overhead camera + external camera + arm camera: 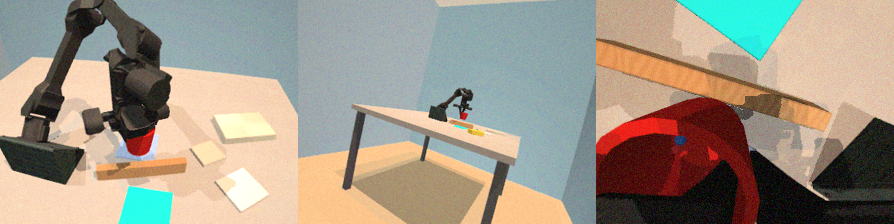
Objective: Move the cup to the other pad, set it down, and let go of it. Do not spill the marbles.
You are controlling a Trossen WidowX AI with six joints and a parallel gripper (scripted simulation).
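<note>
Right now my gripper tip is 4 cm short of the blue marble, 3 cm to the right of it and 2 cm above it. The rest, counted from my gripper tip: cyan pad (11 cm to the right, 11 cm below, 8 cm ahead); then red cup (3 cm ahead, 2 cm to the left); then pale blue pad (11 cm below, 9 cm to the left).
</note>
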